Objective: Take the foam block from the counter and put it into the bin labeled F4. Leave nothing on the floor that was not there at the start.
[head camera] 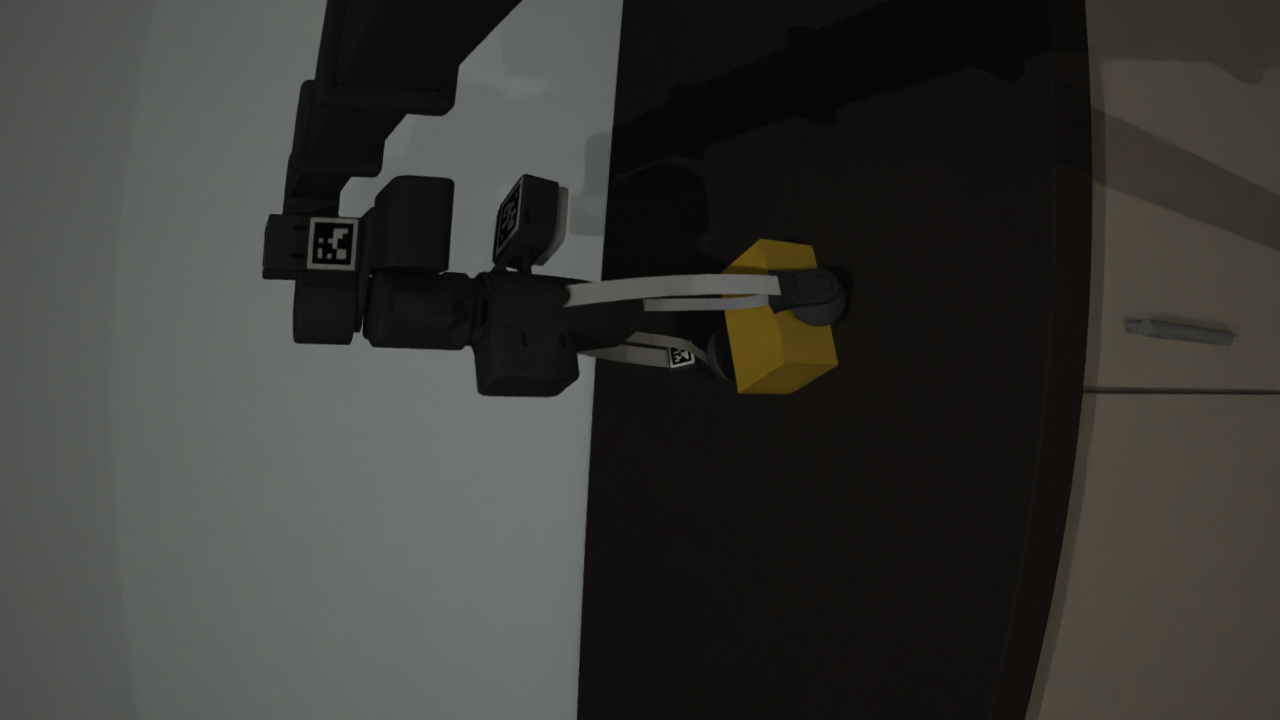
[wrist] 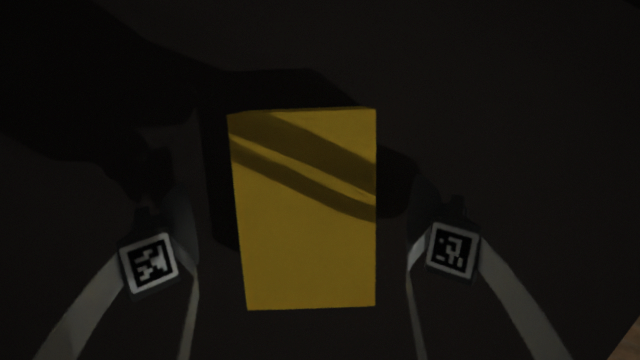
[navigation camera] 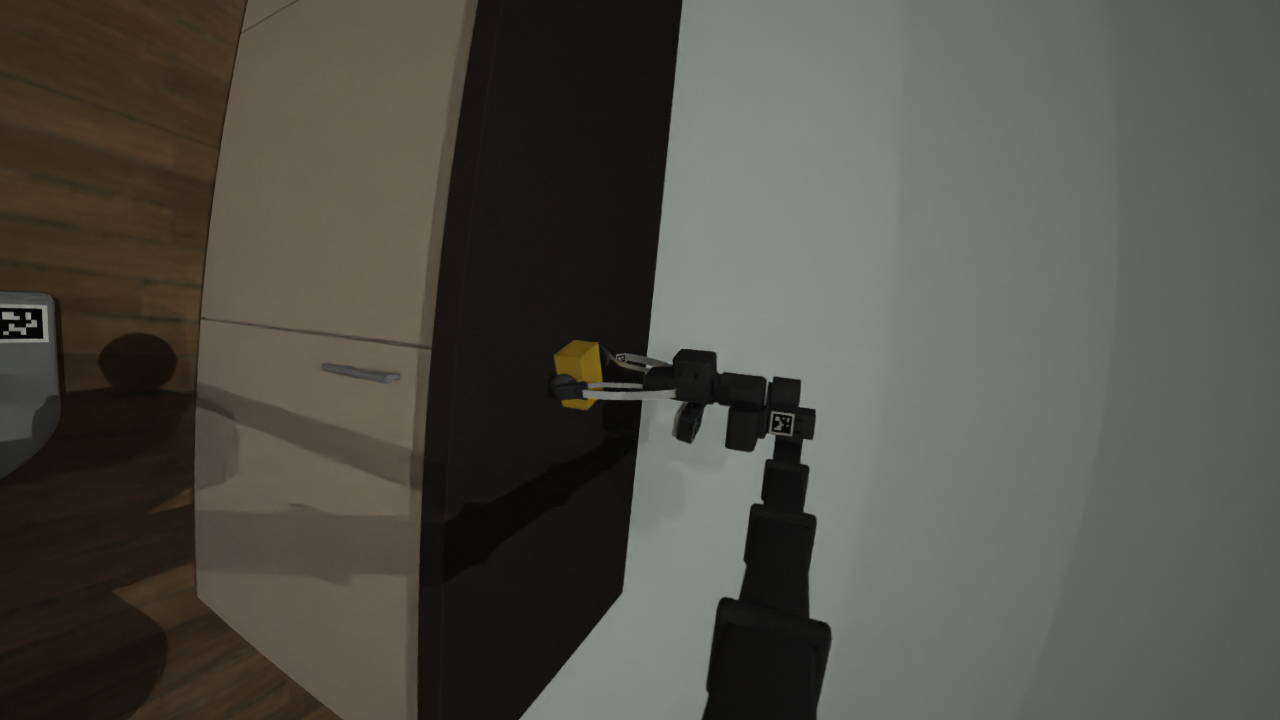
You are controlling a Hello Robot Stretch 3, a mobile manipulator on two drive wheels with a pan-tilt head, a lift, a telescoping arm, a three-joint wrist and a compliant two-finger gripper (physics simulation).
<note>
In view: my gripper (head camera: 790,329), a yellow foam block (head camera: 777,353) and a counter (head camera: 1036,476).
The yellow foam block is seen too in the wrist view (wrist: 304,179) and in the navigation camera view (navigation camera: 580,359). My gripper is seen too in the wrist view (wrist: 302,206) and in the navigation camera view (navigation camera: 573,369). The counter also shows in the wrist view (wrist: 524,115).
</note>
